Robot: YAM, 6 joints.
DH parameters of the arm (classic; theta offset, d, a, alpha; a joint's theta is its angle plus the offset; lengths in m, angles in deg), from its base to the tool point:
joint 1: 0 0.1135 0.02 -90
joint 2: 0 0 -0.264 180
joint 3: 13.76 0 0.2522 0
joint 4: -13.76 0 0.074 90
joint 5: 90 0 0 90
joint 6: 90 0.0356 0 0
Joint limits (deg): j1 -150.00..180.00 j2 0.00..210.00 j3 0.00..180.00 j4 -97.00..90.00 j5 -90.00..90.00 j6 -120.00..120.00
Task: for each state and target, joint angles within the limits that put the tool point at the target. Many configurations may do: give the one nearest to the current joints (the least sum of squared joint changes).
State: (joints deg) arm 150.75 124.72 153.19 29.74 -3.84 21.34
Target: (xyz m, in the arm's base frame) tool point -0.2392 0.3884 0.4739
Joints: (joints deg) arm 121.47 110.69 113.03 21.03 -1.97 21.34
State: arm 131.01 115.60 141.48 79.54 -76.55 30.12
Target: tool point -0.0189 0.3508 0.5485
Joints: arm 87.38 119.15 135.19 86.69 -78.51 30.12
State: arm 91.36 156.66 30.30 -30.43 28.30 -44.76
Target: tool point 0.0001 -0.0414 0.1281
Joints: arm 77.90 180.94 0.00 -42.71 14.27 -44.76
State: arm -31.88 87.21 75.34 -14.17 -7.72 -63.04
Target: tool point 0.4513 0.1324 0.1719
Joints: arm 15.57 120.99 85.26 -6.72 -10.34 -63.04
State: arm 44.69 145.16 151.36 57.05 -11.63 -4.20
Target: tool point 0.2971 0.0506 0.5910
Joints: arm 8.74 135.62 174.76 83.81 -7.84 -4.20
